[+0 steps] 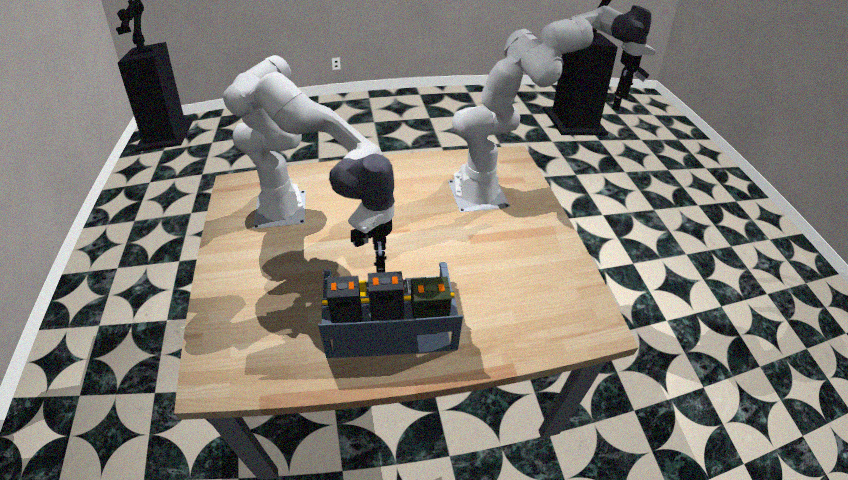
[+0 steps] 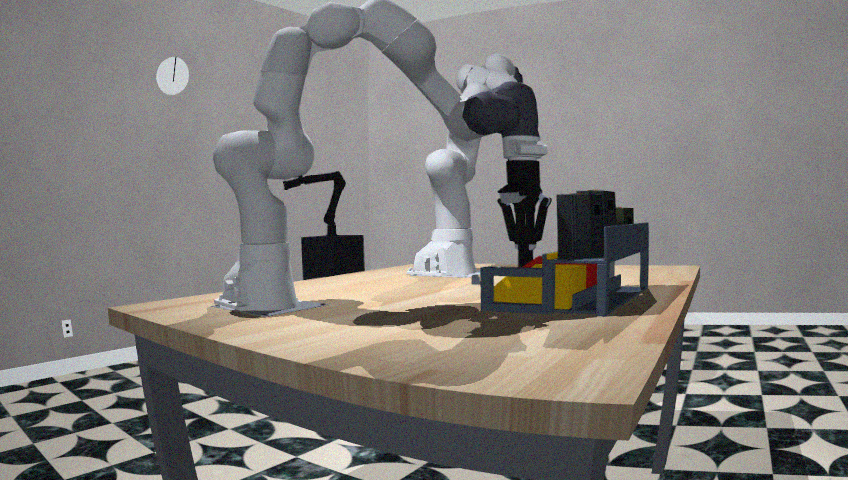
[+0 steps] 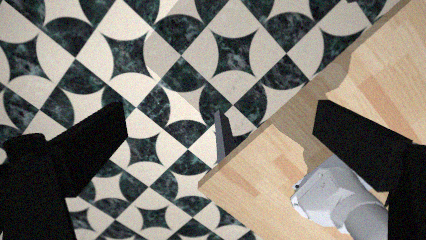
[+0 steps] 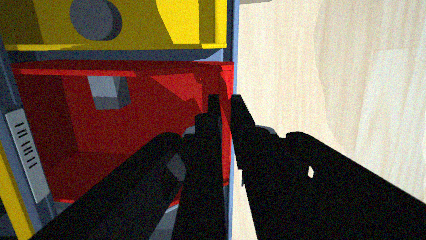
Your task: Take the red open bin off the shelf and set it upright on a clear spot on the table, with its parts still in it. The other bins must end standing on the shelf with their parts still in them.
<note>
I see my left gripper (image 1: 619,103), my right gripper (image 2: 525,274) and a red bin (image 4: 78,145).
My left gripper shows as well in image 3 (image 3: 220,118). My right gripper is seen too in image 4 (image 4: 224,110). Image 3 does not show the red bin: it is out of frame.
</note>
